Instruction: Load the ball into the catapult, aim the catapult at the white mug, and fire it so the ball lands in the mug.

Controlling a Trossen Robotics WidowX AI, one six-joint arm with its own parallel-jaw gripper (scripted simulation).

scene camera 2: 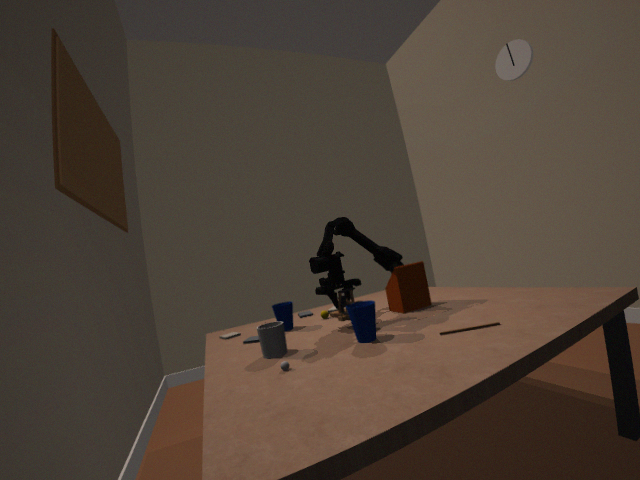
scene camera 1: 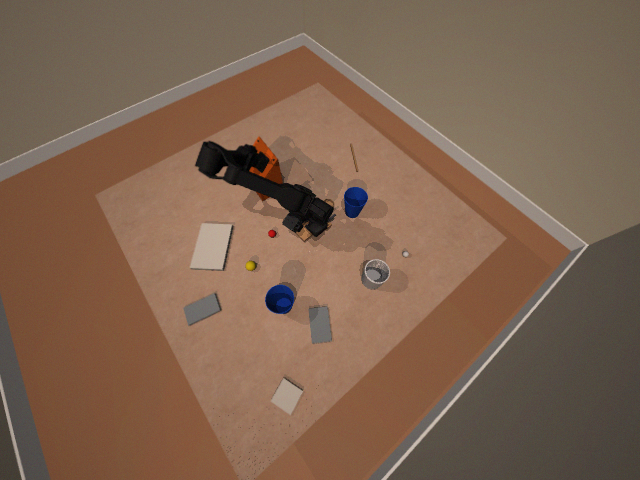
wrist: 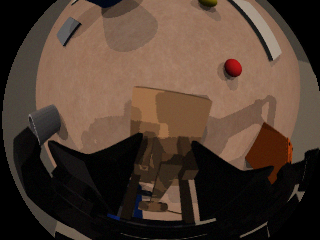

Path:
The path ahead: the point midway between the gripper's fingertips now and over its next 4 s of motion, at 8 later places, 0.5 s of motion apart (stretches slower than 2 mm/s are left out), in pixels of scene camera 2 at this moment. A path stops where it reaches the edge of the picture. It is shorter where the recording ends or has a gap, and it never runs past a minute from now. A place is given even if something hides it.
My gripper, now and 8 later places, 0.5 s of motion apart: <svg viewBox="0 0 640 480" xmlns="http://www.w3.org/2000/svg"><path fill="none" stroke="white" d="M342 307L342 309L341 311L343 317L343 320L339 300L339 305L341 312L342 318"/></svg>

